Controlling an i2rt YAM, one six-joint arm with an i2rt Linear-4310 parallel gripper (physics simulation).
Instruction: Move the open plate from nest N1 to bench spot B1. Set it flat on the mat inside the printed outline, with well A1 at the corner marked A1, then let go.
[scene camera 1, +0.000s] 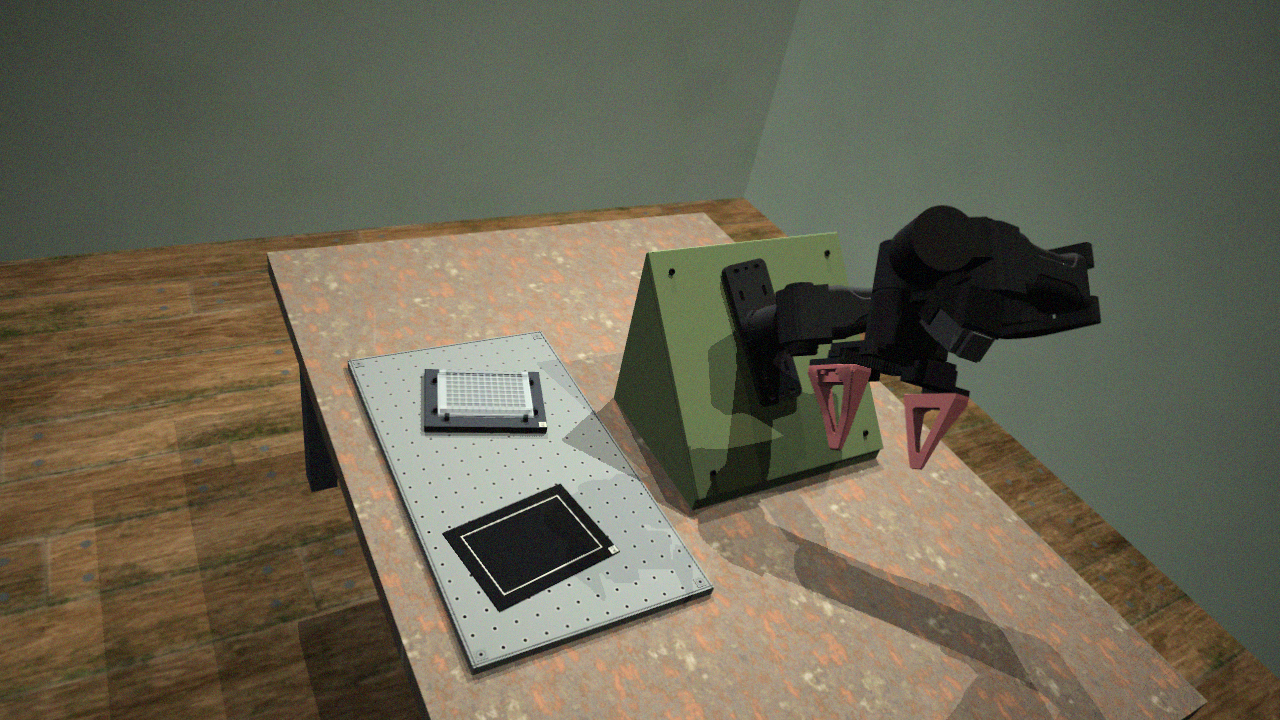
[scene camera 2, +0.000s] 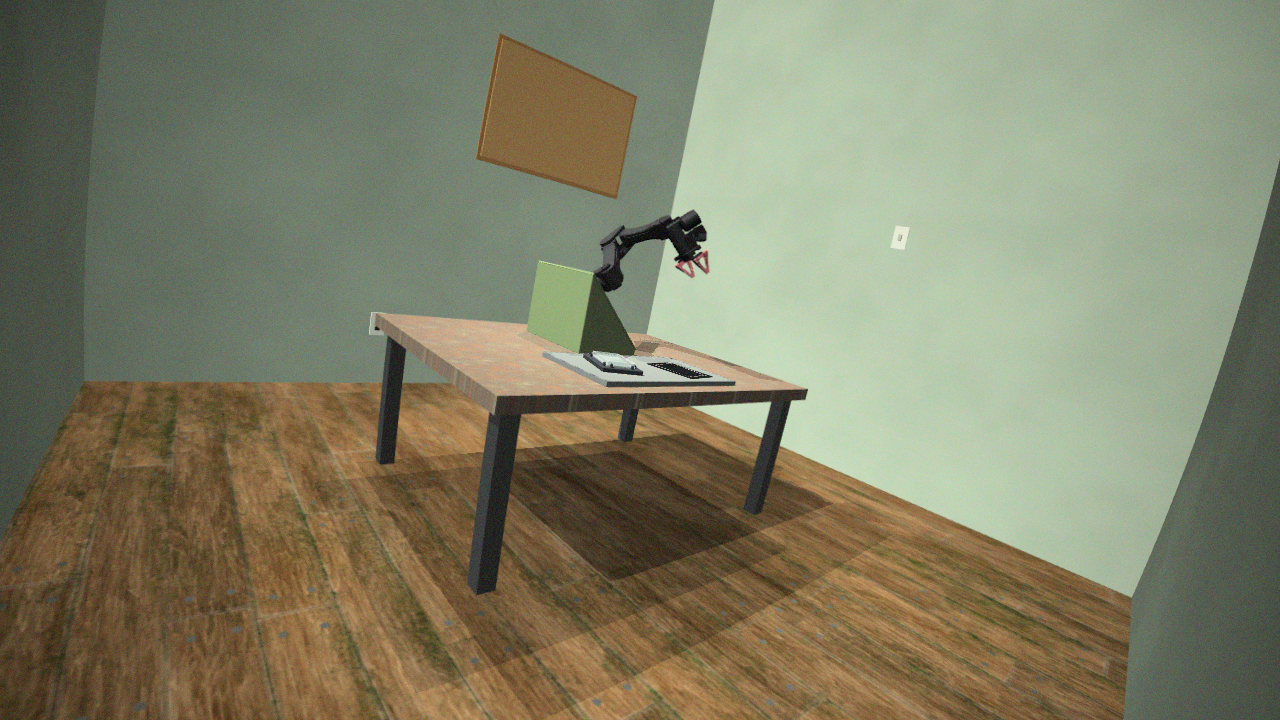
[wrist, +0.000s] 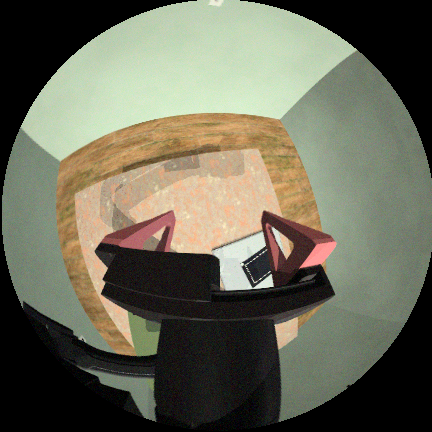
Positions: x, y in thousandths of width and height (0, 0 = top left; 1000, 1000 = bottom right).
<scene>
The gripper shows in scene camera 1 (685, 638), in scene camera 2 (547, 383) and in the wrist view (503, 497).
</scene>
